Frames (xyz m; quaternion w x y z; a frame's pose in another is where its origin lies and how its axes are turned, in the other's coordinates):
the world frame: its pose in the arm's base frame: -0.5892 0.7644 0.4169 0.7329 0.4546 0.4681 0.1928
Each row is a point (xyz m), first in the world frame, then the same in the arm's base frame.
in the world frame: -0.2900 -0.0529 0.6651
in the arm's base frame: -0.1652 0.2088 0.6190
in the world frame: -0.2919 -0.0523 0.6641
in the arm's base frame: -0.1669 0.2083 0.6203
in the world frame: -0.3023 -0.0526 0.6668
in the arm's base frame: -0.1697 0.1994 0.6258
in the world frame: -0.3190 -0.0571 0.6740
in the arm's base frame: -0.1723 0.1818 0.6316
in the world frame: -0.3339 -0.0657 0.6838
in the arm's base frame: -0.1724 0.1621 0.6334
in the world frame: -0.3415 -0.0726 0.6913
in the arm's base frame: -0.1706 0.1495 0.6325
